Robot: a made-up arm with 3 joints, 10 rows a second.
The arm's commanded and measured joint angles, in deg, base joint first. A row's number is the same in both.
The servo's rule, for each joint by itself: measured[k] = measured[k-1] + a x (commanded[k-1-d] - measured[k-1]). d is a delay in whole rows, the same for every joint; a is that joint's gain. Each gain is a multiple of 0.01, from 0.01 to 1. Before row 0 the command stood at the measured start. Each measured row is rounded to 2 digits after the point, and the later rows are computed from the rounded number. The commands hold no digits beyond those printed.
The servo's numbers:
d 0
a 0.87 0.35 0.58
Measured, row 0: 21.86, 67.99, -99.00
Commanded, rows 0 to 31: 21.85, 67.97, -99.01; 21.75, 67.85, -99.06; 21.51, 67.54, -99.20; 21.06, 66.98, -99.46; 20.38, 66.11, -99.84; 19.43, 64.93, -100.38; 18.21, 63.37, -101.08; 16.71, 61.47, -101.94; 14.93, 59.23, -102.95; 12.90, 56.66, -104.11; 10.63, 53.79, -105.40; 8.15, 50.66, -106.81; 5.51, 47.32, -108.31; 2.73, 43.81, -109.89; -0.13, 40.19, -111.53; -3.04, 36.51, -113.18; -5.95, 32.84, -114.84; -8.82, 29.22, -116.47; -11.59, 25.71, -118.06; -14.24, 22.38, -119.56; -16.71, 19.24, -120.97; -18.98, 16.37, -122.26; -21.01, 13.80, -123.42; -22.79, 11.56, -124.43; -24.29, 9.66, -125.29; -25.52, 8.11, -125.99; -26.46, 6.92, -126.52; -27.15, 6.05, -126.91; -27.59, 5.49, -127.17; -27.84, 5.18, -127.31; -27.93, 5.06, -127.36; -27.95, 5.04, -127.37
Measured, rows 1 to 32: 21.85, 67.98, -99.01; 21.76, 67.93, -99.04; 21.54, 67.79, -99.13; 21.12, 67.51, -99.32; 20.48, 67.02, -99.62; 19.57, 66.29, -100.06; 18.39, 65.27, -100.65; 16.93, 63.94, -101.40; 15.19, 62.29, -102.30; 13.20, 60.32, -103.35; 10.96, 58.03, -104.54; 8.52, 55.45, -105.86; 5.90, 52.60, -107.28; 3.14, 49.52, -108.79; 0.30, 46.25, -110.38; -2.61, 42.84, -112.00; -5.52, 39.34, -113.65; -8.39, 35.80, -115.29; -11.17, 32.27, -116.90; -13.84, 28.81, -118.44; -16.34, 25.46, -119.91; -18.64, 22.28, -121.27; -20.70, 19.31, -122.52; -22.52, 16.60, -123.63; -24.06, 14.17, -124.59; -25.33, 12.05, -125.40; -26.31, 10.25, -126.05; -27.04, 8.78, -126.55; -27.52, 7.63, -126.91; -27.80, 6.77, -127.14; -27.91, 6.17, -127.27; -27.94, 5.77, -127.33
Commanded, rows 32 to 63: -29.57, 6.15, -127.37; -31.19, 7.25, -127.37; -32.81, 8.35, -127.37; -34.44, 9.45, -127.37; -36.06, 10.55, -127.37; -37.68, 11.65, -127.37; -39.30, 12.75, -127.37; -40.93, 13.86, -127.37; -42.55, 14.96, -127.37; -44.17, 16.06, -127.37; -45.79, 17.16, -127.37; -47.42, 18.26, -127.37; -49.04, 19.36, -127.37; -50.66, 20.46, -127.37; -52.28, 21.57, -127.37; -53.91, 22.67, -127.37; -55.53, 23.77, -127.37; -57.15, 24.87, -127.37; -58.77, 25.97, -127.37; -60.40, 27.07, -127.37; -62.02, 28.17, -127.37; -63.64, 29.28, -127.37; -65.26, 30.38, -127.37; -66.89, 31.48, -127.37; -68.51, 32.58, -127.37; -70.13, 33.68, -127.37; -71.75, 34.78, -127.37; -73.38, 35.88, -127.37; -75.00, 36.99, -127.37; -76.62, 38.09, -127.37; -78.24, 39.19, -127.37; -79.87, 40.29, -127.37
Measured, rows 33 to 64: -29.36, 5.90, -127.35; -30.95, 6.37, -127.36; -32.57, 7.06, -127.37; -34.20, 7.90, -127.37; -35.82, 8.83, -127.37; -37.44, 9.82, -127.37; -39.06, 10.85, -127.37; -40.69, 11.90, -127.37; -42.31, 12.97, -127.37; -43.93, 14.05, -127.37; -45.55, 15.14, -127.37; -47.18, 16.23, -127.37; -48.80, 17.33, -127.37; -50.42, 18.43, -127.37; -52.04, 19.53, -127.37; -53.67, 20.63, -127.37; -55.29, 21.73, -127.37; -56.91, 22.83, -127.37; -58.53, 23.93, -127.37; -60.16, 25.03, -127.37; -61.78, 26.13, -127.37; -63.40, 27.23, -127.37; -65.02, 28.33, -127.37; -66.65, 29.43, -127.37; -68.27, 30.53, -127.37; -69.89, 31.63, -127.37; -71.51, 32.73, -127.37; -73.14, 33.83, -127.37; -74.76, 34.94, -127.37; -76.38, 36.04, -127.37; -78.00, 37.14, -127.37; -79.63, 38.24, -127.37
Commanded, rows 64 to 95: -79.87, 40.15, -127.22; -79.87, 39.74, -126.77; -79.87, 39.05, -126.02; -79.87, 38.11, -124.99; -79.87, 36.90, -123.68; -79.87, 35.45, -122.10; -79.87, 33.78, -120.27; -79.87, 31.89, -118.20; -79.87, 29.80, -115.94; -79.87, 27.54, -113.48; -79.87, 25.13, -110.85; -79.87, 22.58, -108.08; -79.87, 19.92, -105.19; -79.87, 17.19, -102.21; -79.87, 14.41, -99.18; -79.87, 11.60, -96.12; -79.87, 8.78, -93.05; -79.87, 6.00, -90.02; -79.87, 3.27, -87.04; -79.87, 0.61, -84.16; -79.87, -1.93, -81.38; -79.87, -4.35, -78.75; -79.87, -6.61, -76.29; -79.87, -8.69, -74.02; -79.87, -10.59, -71.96; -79.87, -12.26, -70.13; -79.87, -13.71, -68.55; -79.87, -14.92, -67.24; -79.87, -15.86, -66.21; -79.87, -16.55, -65.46; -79.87, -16.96, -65.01; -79.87, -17.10, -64.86
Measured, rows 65 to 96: -79.84, 38.91, -127.28; -79.87, 39.20, -126.98; -79.87, 39.15, -126.42; -79.87, 38.79, -125.59; -79.87, 38.13, -124.48; -79.87, 37.19, -123.10; -79.87, 36.00, -121.46; -79.87, 34.56, -119.57; -79.87, 32.89, -117.46; -79.87, 31.02, -115.15; -79.87, 28.96, -112.66; -79.87, 26.73, -110.00; -79.87, 24.35, -107.21; -79.87, 21.84, -104.31; -79.87, 19.24, -101.33; -79.87, 16.57, -98.31; -79.87, 13.84, -95.26; -79.87, 11.10, -92.22; -79.87, 8.36, -89.22; -79.87, 5.65, -86.29; -79.87, 3.00, -83.44; -79.87, 0.43, -80.72; -79.87, -2.03, -78.15; -79.87, -4.36, -75.75; -79.87, -6.54, -73.55; -79.87, -8.54, -71.57; -79.87, -10.35, -69.82; -79.87, -11.95, -68.32; -79.87, -13.32, -67.10; -79.87, -14.45, -66.15; -79.87, -15.33, -65.49; -79.87, -15.95, -65.12
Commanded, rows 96 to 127: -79.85, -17.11, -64.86; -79.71, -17.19, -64.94; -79.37, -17.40, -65.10; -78.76, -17.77, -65.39; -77.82, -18.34, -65.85; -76.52, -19.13, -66.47; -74.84, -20.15, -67.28; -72.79, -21.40, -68.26; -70.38, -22.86, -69.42; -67.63, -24.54, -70.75; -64.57, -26.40, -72.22; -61.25, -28.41, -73.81; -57.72, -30.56, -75.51; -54.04, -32.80, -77.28; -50.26, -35.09, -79.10; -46.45, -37.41, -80.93; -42.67, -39.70, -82.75; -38.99, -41.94, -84.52; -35.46, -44.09, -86.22; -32.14, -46.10, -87.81; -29.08, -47.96, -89.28; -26.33, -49.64, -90.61; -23.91, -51.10, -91.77; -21.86, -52.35, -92.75; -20.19, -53.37, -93.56; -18.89, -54.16, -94.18; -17.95, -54.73, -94.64; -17.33, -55.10, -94.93; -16.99, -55.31, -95.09; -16.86, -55.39, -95.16; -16.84, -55.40, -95.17; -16.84, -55.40, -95.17
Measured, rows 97 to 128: -79.85, -16.36, -64.97; -79.73, -16.65, -64.95; -79.42, -16.91, -65.04; -78.85, -17.21, -65.24; -77.95, -17.61, -65.59; -76.71, -18.14, -66.10; -75.08, -18.84, -66.78; -73.09, -19.74, -67.64; -70.73, -20.83, -68.67; -68.03, -22.13, -69.88; -65.02, -23.62, -71.24; -61.74, -25.30, -72.73; -58.24, -27.14, -74.34; -54.59, -29.12, -76.05; -50.82, -31.21, -77.82; -47.02, -33.38, -79.62; -43.24, -35.59, -81.44; -39.54, -37.81, -83.23; -35.99, -40.01, -84.96; -32.64, -42.14, -86.61; -29.54, -44.18, -88.16; -26.75, -46.09, -89.58; -24.28, -47.84, -90.85; -22.17, -49.42, -91.95; -20.45, -50.80, -92.88; -19.09, -51.98, -93.63; -18.10, -52.94, -94.22; -17.43, -53.70, -94.63; -17.05, -54.26, -94.90; -16.88, -54.66, -95.05; -16.85, -54.92, -95.12; -16.84, -55.09, -95.15
